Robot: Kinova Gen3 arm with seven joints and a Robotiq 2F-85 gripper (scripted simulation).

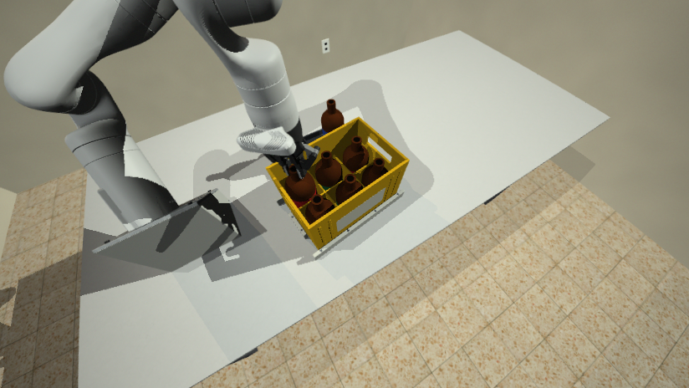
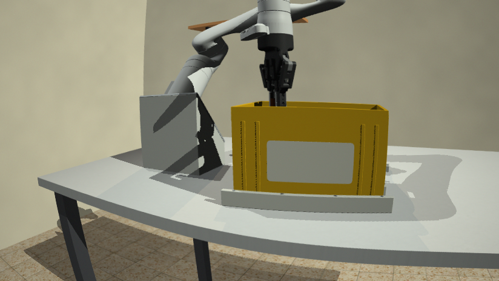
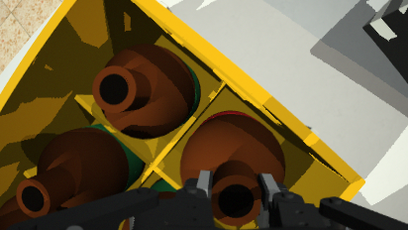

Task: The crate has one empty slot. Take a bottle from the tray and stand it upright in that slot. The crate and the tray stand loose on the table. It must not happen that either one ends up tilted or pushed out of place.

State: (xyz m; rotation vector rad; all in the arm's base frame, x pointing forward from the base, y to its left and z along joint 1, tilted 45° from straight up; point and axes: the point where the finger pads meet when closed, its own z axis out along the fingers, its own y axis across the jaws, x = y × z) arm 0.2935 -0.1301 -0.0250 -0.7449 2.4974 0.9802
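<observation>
My gripper is now 9 cm short of the yellow crate, 5 cm to the left of it and 9 cm above it. From my hand the other things lie so: tray (13 cm ahead, 17 cm to the left, 17 cm below).
</observation>
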